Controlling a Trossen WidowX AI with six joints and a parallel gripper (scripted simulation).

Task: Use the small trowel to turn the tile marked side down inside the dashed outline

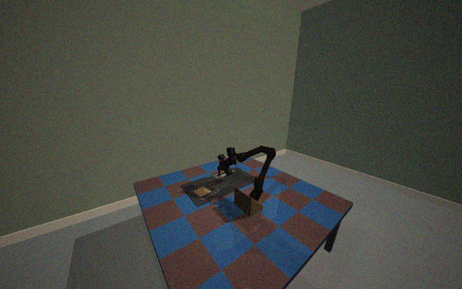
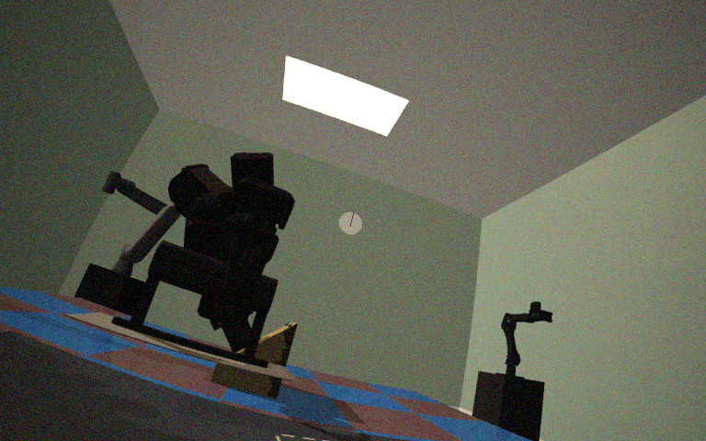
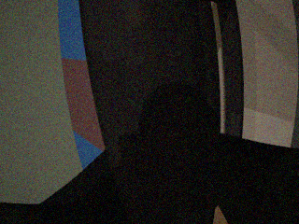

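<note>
Now: gripper tip 13 cm above the thin green stick, 12 cm short of it and 1 cm to the left of it. Also, from my gripper tip: dark mat 16 cm below, 2 cm behind; tile 20 cm to the left, 13 cm below, 7 cm behind.
</note>
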